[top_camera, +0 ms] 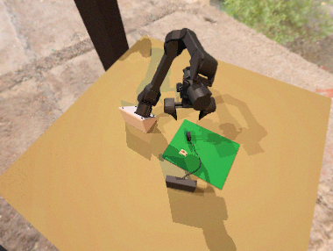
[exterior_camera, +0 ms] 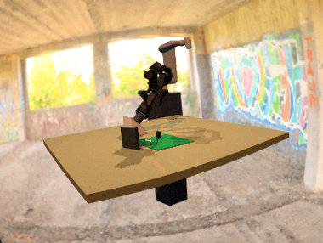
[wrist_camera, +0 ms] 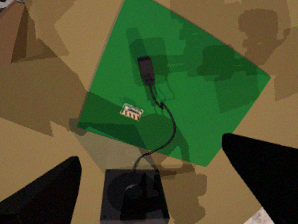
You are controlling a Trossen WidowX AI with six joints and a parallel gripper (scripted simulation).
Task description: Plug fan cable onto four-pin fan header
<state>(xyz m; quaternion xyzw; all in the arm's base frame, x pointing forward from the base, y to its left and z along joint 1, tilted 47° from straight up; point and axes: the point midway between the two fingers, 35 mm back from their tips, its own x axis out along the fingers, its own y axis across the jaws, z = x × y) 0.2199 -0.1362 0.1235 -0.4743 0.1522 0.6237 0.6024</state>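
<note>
My gripper tip is 10 mm short of the dark plug, 20 mm to the right of it and 180 mm above it. From my gripper tip the other things lie so: white-framed fan header (20 mm ahead, 70 mm to the right, 200 mm below); green board (90 mm ahead, 20 mm to the right, 210 mm below); dark fan box (60 mm ahead, 210 mm to the right, 140 mm below).
</note>
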